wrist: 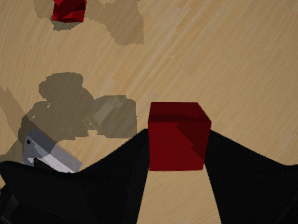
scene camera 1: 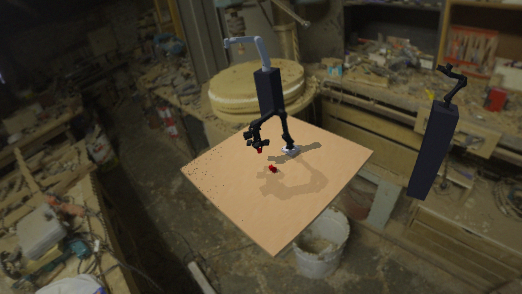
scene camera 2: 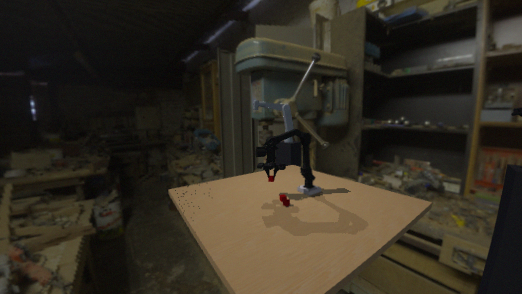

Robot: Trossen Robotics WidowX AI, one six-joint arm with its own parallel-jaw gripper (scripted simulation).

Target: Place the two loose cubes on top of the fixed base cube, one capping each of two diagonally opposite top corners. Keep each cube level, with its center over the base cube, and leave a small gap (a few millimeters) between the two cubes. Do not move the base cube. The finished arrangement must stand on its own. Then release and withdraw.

Scene:
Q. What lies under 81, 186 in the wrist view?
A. The gripper.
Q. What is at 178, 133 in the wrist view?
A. A red cube.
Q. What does the gripper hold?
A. A red cube.

